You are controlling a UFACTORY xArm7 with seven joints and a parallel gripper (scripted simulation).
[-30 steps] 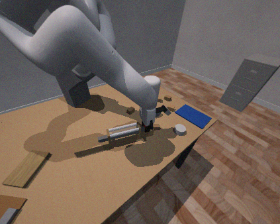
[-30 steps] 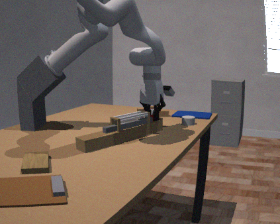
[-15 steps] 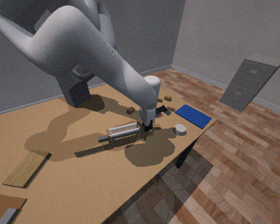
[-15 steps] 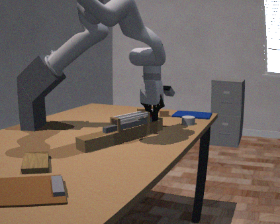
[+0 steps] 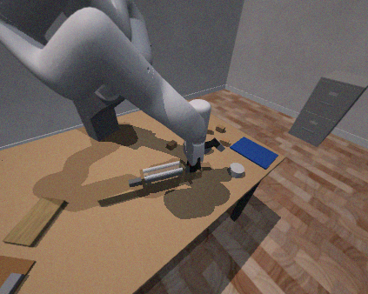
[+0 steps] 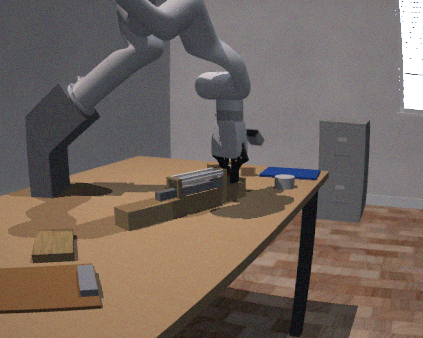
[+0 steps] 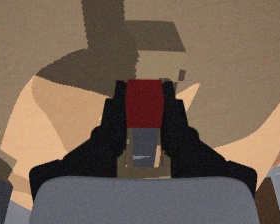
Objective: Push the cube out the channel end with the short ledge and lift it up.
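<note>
Right now my hand is 20 mm short of the long wooden base, 130 mm to the left of it and 10 mm above it. From my hand the other things lie so: red cube: 10 mm below; then grey block: 150 mm behind, 120 mm to the left, 40 mm below; then grey bar: 30 mm ahead, 200 mm to the right, 10 mm below.
</note>
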